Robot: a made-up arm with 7 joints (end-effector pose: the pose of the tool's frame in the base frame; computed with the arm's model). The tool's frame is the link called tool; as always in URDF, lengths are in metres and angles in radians.
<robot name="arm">
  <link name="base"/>
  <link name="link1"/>
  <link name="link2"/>
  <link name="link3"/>
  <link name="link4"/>
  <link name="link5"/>
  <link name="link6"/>
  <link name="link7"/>
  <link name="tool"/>
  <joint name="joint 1" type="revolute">
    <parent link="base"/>
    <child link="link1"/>
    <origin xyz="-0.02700 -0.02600 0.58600" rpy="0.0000 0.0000 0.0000"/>
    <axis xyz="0 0 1"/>
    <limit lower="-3.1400" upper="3.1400" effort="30" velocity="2.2"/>
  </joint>
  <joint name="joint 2" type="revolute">
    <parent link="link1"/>
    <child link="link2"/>
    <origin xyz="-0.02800 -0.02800 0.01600" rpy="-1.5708 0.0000 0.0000"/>
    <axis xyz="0 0 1"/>
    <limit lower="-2.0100" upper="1.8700" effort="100" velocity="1.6"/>
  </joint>
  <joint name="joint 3" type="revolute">
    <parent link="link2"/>
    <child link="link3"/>
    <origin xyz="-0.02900 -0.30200 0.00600" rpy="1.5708 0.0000 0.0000"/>
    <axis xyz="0 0 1"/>
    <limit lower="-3.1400" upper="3.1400" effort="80" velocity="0.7"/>
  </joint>
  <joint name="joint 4" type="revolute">
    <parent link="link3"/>
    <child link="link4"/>
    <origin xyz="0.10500 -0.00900 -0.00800" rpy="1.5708 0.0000 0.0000"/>
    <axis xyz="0 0 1"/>
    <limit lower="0.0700" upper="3.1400" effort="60" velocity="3"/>
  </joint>
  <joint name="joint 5" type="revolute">
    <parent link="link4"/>
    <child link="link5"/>
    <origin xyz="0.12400 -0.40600 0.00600" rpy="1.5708 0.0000 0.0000"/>
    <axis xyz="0 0 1"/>
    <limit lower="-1.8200" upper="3.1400" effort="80" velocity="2.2"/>
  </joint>
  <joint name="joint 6" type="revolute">
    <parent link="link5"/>
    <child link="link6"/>
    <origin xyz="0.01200 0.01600 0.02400" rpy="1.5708 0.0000 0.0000"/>
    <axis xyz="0 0 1"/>
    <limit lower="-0.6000" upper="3.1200" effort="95" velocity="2.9"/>
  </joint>
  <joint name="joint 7" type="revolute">
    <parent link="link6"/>
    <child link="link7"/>
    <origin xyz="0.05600 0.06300 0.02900" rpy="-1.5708 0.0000 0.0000"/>
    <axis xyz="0 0 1"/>
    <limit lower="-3.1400" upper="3.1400" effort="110" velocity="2.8"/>
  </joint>
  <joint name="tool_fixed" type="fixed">
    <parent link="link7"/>
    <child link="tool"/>
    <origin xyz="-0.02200 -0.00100 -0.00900" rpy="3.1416 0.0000 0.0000"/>
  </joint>
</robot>
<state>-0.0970 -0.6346 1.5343 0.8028 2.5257 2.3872 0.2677</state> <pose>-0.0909 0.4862 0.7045 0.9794 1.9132 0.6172</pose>
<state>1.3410 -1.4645 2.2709 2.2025 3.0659 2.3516 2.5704</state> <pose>-0.4574 -0.7161 0.4548 -2.2529 -0.8237 0.9092</pose>
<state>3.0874 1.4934 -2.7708 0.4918 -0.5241 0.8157 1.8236</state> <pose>0.1469 0.1718 1.0361 0.3628 -1.4879 -1.2013</pose>
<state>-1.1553 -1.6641 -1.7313 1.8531 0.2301 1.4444 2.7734</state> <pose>-0.7846 0.2367 0.4444 -1.8099 0.1657 0.0814</pose>
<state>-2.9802 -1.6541 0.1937 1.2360 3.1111 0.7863 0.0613</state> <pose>0.3063 -0.0386 1.1560 0.2994 -2.5684 -0.2406</pose>
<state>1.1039 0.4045 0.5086 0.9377 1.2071 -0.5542 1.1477</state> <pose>0.0342 0.5181 0.5614 0.8407 -0.0154 -0.9557</pose>
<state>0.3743 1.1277 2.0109 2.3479 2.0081 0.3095 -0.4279</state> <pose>0.3717 0.4912 1.0462 2.2306 1.5103 -0.8355</pose>
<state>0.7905 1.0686 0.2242 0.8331 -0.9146 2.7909 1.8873</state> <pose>0.1119 0.1568 0.2740 -2.6423 -0.7161 0.3962</pose>
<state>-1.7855 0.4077 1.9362 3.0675 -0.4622 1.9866 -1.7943</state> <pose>-0.0272 -0.3006 1.3031 -0.7797 -0.8532 1.1267</pose>
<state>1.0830 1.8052 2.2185 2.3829 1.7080 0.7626 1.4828</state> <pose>0.0949 0.7796 0.6245 0.5336 -2.3438 0.7736</pose>
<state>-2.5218 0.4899 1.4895 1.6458 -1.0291 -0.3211 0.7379</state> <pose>0.1630 -0.5574 1.0297 -0.6808 -1.8137 -0.7184</pose>
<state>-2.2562 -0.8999 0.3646 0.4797 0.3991 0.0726 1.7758</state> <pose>-0.0934 -0.3439 0.9258 0.1505 1.5651 1.9286</pose>
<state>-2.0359 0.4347 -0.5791 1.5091 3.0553 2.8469 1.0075</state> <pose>-0.5487 -0.3184 0.8474 1.7916 -1.4897 -0.5609</pose>
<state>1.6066 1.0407 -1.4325 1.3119 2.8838 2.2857 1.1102</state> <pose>0.5524 0.2932 0.7724 1.2686 1.4516 -0.3999</pose>
